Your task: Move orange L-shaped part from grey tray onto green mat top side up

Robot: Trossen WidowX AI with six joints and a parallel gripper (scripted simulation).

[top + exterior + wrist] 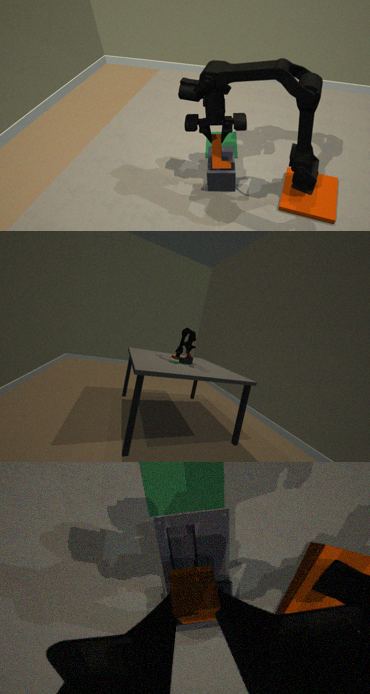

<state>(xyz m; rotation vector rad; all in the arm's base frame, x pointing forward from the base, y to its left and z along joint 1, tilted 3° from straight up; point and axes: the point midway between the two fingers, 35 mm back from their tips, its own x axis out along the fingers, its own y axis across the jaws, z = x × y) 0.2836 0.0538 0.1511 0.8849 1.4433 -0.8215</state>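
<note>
The green mat lies 160 mm below my gripper tip, 130 mm to the right of it and 60 mm ahead of it. The rest, counted from my gripper tip: orange L-shaped part: 30 mm below, 30 mm behind, 20 mm to the left.
</note>
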